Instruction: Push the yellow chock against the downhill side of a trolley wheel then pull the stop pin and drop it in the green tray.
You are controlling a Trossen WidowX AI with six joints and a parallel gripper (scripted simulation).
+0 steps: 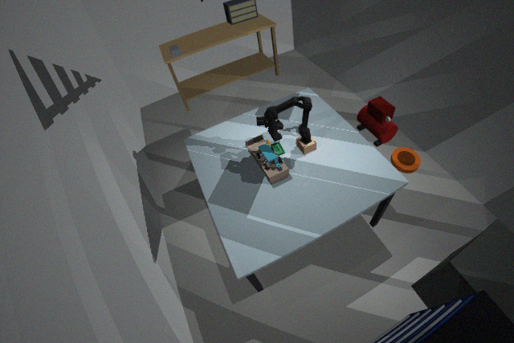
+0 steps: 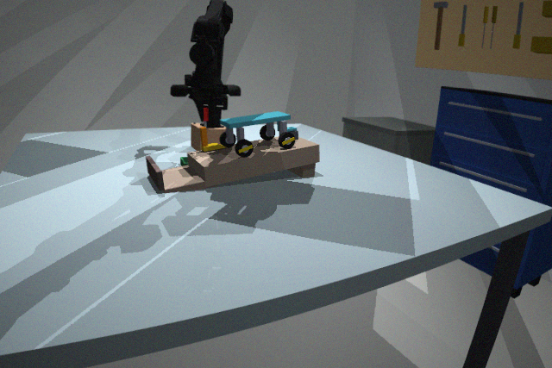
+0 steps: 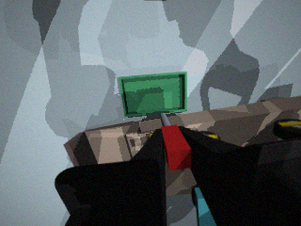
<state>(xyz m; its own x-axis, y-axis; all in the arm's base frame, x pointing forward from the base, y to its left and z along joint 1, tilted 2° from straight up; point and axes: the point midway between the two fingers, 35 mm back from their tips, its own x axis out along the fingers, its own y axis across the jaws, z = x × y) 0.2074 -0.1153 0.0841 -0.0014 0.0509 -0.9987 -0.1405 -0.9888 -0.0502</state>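
Right now the green tray is 20 mm behind my gripper tip and 140 mm below it. Also, from my gripper tip: blue-topped trolley (110 mm ahead, 100 mm to the left, 20 mm below); then yellow chock (50 mm ahead, 50 mm below); then red-headed stop pin (right at my gripper tip).
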